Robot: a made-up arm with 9 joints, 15 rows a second.
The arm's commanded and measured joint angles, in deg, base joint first. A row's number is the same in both.
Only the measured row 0 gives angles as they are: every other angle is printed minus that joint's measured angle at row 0.
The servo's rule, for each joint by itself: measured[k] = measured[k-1] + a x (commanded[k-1-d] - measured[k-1]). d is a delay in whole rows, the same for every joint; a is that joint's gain. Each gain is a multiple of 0.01, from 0.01 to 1. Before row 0 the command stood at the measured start. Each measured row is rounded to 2 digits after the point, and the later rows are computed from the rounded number. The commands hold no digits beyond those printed.
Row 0, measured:
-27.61 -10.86 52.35 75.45 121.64 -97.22 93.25 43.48 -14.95
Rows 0 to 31, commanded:
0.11 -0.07 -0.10 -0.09 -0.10 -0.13 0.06 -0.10 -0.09
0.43 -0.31 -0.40 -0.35 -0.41 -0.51 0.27 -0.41 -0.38
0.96 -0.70 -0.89 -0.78 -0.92 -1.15 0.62 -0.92 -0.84
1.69 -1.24 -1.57 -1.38 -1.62 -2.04 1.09 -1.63 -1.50
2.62 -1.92 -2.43 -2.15 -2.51 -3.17 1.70 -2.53 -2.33
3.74 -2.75 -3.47 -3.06 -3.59 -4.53 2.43 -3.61 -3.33
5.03 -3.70 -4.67 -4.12 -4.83 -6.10 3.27 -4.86 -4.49
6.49 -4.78 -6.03 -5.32 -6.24 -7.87 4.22 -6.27 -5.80
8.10 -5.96 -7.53 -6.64 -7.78 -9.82 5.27 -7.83 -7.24
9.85 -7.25 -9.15 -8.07 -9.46 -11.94 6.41 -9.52 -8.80
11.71 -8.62 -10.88 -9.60 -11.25 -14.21 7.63 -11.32 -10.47
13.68 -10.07 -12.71 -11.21 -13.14 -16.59 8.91 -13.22 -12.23
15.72 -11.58 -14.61 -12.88 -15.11 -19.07 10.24 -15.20 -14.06
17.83 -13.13 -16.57 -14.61 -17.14 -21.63 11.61 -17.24 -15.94
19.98 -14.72 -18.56 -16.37 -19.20 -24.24 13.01 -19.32 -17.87
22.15 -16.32 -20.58 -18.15 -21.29 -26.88 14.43 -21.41 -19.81
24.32 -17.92 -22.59 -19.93 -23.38 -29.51 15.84 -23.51 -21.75
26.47 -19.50 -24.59 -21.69 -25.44 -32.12 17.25 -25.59 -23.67
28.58 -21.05 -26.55 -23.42 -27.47 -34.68 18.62 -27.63 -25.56
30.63 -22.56 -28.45 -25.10 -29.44 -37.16 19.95 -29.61 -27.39
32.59 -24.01 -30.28 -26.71 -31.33 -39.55 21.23 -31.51 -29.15
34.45 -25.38 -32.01 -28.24 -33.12 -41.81 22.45 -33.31 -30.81
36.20 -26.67 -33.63 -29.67 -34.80 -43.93 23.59 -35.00 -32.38
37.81 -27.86 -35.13 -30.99 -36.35 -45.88 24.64 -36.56 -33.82
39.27 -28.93 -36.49 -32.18 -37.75 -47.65 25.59 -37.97 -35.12
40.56 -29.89 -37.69 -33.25 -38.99 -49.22 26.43 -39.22 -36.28
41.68 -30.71 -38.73 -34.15 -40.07 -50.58 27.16 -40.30 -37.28
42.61 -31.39 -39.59 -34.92 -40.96 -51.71 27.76 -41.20 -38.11
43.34 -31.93 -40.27 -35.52 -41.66 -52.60 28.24 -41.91 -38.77
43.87 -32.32 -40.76 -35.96 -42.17 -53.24 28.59 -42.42 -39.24
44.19 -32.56 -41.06 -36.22 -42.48 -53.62 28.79 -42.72 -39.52
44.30 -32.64 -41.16 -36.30 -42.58 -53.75 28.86 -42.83 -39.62
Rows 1 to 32, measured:
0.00 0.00 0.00 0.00 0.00 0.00 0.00 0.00 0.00
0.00 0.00 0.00 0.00 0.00 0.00 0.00 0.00 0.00
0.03 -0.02 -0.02 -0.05 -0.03 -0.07 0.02 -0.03 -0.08
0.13 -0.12 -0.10 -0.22 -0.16 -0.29 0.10 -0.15 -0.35
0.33 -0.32 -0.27 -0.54 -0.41 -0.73 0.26 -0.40 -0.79
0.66 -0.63 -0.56 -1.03 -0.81 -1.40 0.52 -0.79 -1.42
1.13 -1.07 -0.97 -1.68 -1.37 -2.30 0.89 -1.35 -2.23
1.76 -1.64 -1.52 -2.48 -2.10 -3.44 1.37 -2.07 -3.21
2.54 -2.34 -2.21 -3.43 -3.00 -4.80 1.96 -2.96 -4.35
3.49 -3.17 -3.05 -4.53 -4.07 -6.37 2.66 -4.02 -5.64
4.60 -4.12 -4.04 -5.75 -5.29 -8.13 3.47 -5.24 -7.06
5.86 -5.18 -5.16 -7.10 -6.67 -10.07 4.38 -6.61 -8.61
7.26 -6.35 -6.42 -8.55 -8.18 -12.18 5.39 -8.12 -10.27
8.80 -7.61 -7.80 -10.09 -9.82 -14.43 6.48 -9.75 -12.01
10.46 -8.96 -9.30 -11.71 -11.57 -16.80 7.65 -11.49 -13.83
12.23 -10.38 -10.90 -13.39 -13.41 -19.26 8.88 -13.33 -15.71
14.09 -11.86 -12.59 -15.12 -15.32 -21.80 10.16 -15.25 -17.63
16.02 -13.38 -14.35 -16.88 -17.29 -24.39 11.48 -17.22 -19.57
18.01 -14.92 -16.16 -18.65 -19.30 -27.00 12.83 -19.23 -21.51
20.04 -16.48 -18.01 -20.41 -21.33 -29.61 14.20 -21.27 -23.43
22.09 -18.03 -19.89 -22.16 -23.36 -32.20 15.57 -23.31 -25.33
24.14 -19.57 -21.77 -23.87 -25.37 -34.73 16.93 -25.33 -27.16
26.17 -21.08 -23.64 -25.52 -27.34 -37.19 18.26 -27.31 -28.93
28.16 -22.54 -25.48 -27.10 -29.25 -39.55 19.56 -29.23 -30.60
30.09 -23.94 -27.27 -28.59 -31.08 -41.78 20.81 -31.08 -32.18
31.94 -25.27 -29.00 -29.98 -32.82 -43.87 22.00 -32.83 -33.64
33.70 -26.51 -30.65 -31.26 -34.45 -45.80 23.11 -34.47 -34.96
35.35 -27.66 -32.20 -32.41 -35.95 -47.54 24.14 -35.99 -36.13
36.87 -28.70 -33.64 -33.42 -37.31 -49.09 25.08 -37.37 -37.15
38.25 -29.61 -34.95 -34.29 -38.51 -50.43 25.91 -38.60 -38.00
39.47 -30.40 -36.12 -35.00 -39.55 -51.54 26.63 -39.66 -38.69
40.53 -31.05 -37.14 -35.56 -40.41 -52.41 27.24 -40.54 -39.18
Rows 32 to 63, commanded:
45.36 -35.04 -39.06 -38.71 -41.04 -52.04 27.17 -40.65 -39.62
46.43 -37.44 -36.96 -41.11 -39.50 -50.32 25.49 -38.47 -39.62
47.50 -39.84 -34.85 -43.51 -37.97 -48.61 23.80 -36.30 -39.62
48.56 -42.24 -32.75 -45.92 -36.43 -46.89 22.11 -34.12 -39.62
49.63 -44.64 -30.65 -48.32 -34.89 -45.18 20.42 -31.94 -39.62
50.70 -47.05 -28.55 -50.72 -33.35 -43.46 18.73 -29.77 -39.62
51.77 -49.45 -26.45 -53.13 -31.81 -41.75 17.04 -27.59 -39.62
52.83 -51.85 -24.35 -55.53 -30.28 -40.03 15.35 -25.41 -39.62
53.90 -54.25 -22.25 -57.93 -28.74 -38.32 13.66 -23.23 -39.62
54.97 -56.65 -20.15 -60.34 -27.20 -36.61 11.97 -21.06 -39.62
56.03 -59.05 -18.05 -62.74 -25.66 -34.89 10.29 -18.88 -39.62
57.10 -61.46 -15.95 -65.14 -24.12 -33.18 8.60 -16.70 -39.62
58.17 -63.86 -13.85 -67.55 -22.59 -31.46 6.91 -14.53 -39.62
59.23 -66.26 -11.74 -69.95 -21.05 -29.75 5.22 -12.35 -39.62
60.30 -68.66 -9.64 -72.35 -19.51 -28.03 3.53 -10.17 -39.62
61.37 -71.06 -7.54 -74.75 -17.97 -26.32 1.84 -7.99 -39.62
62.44 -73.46 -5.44 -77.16 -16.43 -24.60 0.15 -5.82 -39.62
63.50 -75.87 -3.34 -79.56 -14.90 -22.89 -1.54 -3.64 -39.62
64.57 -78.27 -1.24 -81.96 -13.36 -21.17 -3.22 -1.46 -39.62
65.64 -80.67 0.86 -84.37 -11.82 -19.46 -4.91 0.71 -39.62
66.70 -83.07 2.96 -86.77 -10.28 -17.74 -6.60 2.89 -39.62
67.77 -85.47 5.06 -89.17 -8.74 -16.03 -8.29 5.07 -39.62
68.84 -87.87 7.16 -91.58 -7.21 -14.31 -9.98 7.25 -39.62
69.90 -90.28 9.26 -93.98 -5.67 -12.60 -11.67 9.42 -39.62
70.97 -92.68 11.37 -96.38 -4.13 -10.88 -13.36 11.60 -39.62
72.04 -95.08 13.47 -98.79 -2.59 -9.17 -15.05 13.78 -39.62
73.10 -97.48 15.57 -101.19 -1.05 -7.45 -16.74 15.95 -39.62
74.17 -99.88 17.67 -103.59 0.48 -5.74 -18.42 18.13 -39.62
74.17 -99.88 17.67 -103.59 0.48 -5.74 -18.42 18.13 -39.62
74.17 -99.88 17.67 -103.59 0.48 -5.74 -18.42 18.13 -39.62
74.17 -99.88 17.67 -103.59 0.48 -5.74 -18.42 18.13 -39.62
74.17 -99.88 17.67 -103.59 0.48 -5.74 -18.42 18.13 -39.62
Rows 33 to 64, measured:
41.41 -31.56 -38.00 -35.94 -41.09 -53.03 27.72 -41.24 -39.48
42.10 -31.93 -38.70 -36.15 -41.58 -53.40 28.07 -41.75 -39.60
42.88 -32.99 -38.78 -37.63 -41.40 -52.71 27.79 -41.40 -39.62
43.73 -34.50 -38.38 -39.65 -40.77 -51.49 27.08 -40.46 -39.62
44.63 -36.32 -37.60 -41.89 -39.85 -50.02 26.06 -39.13 -39.62
45.57 -38.33 -36.53 -44.23 -38.72 -48.42 24.84 -37.53 -39.62
46.54 -40.48 -35.24 -46.60 -37.46 -46.77 23.47 -35.74 -39.62
47.54 -42.71 -33.77 -48.99 -36.10 -45.08 22.00 -33.83 -39.62
48.56 -45.00 -32.16 -51.39 -34.68 -43.38 20.46 -31.83 -39.62
49.58 -47.33 -30.44 -53.79 -33.23 -41.67 18.88 -29.78 -39.62
50.62 -49.68 -28.64 -56.19 -31.75 -39.96 17.26 -27.68 -39.62
51.66 -52.05 -26.77 -58.60 -30.25 -38.25 15.62 -25.56 -39.62
52.71 -54.43 -24.85 -61.00 -28.74 -36.54 13.97 -23.42 -39.62
53.76 -56.82 -22.89 -63.40 -27.22 -34.83 12.31 -21.27 -39.62
54.82 -59.21 -20.90 -65.81 -25.69 -33.11 10.64 -19.11 -39.62
55.88 -61.61 -18.88 -68.21 -24.16 -31.40 8.96 -16.95 -39.62
56.94 -64.01 -16.85 -70.61 -22.63 -29.68 7.28 -14.78 -39.62
58.00 -66.41 -14.80 -73.01 -21.09 -27.97 5.59 -12.61 -39.62
59.07 -68.81 -12.74 -75.42 -19.55 -26.25 3.90 -10.44 -39.62
60.13 -71.21 -10.67 -77.82 -18.02 -24.54 2.21 -8.26 -39.62
61.20 -73.61 -8.60 -80.22 -16.48 -22.82 0.53 -6.08 -39.62
62.27 -76.01 -6.52 -82.63 -14.94 -21.11 -1.16 -3.91 -39.62
63.33 -78.41 -4.43 -85.03 -13.40 -19.39 -2.85 -1.73 -39.62
64.40 -80.81 -2.34 -87.43 -11.86 -17.68 -4.54 0.45 -39.62
65.47 -83.21 -0.25 -89.84 -10.33 -15.96 -6.23 2.63 -39.62
66.53 -85.61 1.84 -92.24 -8.79 -14.25 -7.92 4.80 -39.62
67.60 -88.01 3.94 -94.64 -7.25 -12.53 -9.61 6.98 -39.62
68.67 -90.41 6.04 -97.05 -5.71 -10.82 -11.30 9.16 -39.62
69.73 -92.81 8.14 -99.45 -4.17 -9.10 -12.99 11.33 -39.62
70.80 -95.21 10.24 -101.85 -2.64 -7.39 -14.67 13.51 -39.62
71.61 -96.80 11.87 -102.86 -1.61 -6.55 -15.83 14.99 -39.62
72.22 -97.85 13.15 -103.28 -0.92 -6.14 -16.63 15.99 -39.62

